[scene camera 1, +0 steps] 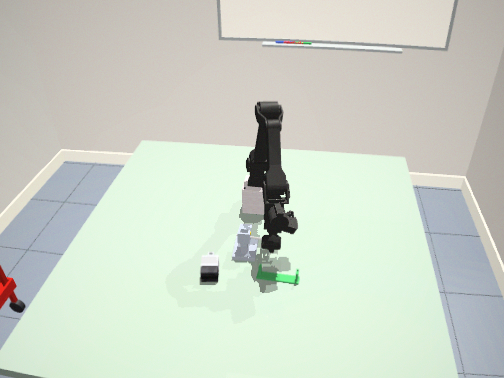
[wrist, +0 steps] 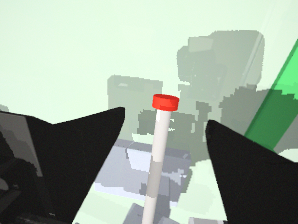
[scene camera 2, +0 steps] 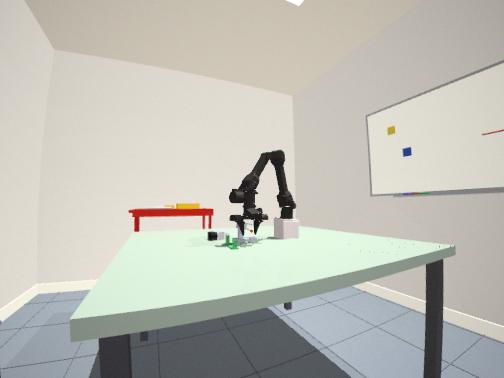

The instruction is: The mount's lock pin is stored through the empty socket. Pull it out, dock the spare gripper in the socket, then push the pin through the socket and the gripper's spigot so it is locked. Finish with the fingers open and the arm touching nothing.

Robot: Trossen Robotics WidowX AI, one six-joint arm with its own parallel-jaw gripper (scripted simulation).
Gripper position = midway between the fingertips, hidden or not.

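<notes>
Holding nothing, the gripper [wrist: 165, 119] is open. The scene also has a grey-blue mount [scene camera 1: 245, 248] in sight.
</notes>
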